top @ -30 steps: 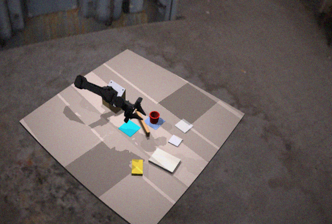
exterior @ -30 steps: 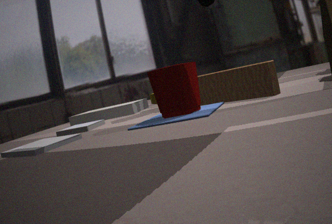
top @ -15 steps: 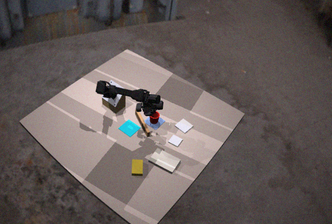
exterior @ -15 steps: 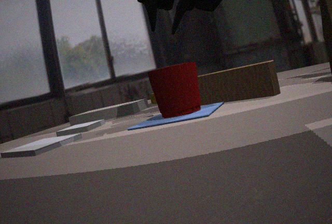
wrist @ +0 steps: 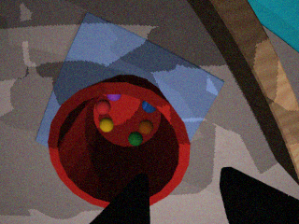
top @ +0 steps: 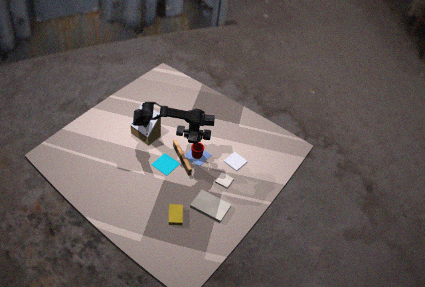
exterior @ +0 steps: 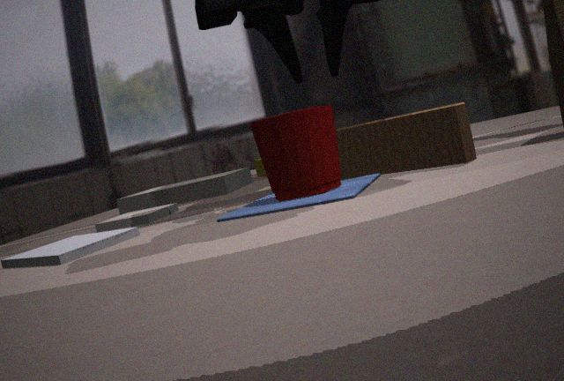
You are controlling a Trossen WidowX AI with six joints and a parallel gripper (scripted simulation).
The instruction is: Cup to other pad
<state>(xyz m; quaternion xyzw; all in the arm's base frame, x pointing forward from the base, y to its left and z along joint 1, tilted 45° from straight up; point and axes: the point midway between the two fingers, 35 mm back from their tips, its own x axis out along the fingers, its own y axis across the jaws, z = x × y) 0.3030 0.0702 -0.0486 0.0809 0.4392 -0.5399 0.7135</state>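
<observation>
The red cup lies 60 mm below my gripper tip, 30 mm ahead of it and 10 mm to the left of it. Also, from my gripper tip: wooden bar 80 mm below, 70 mm to the right, 10 mm behind; cyan pad 160 mm to the right, 110 mm below, 60 mm behind; blue pad 110 mm below, 30 mm ahead, 20 mm to the left.
</observation>
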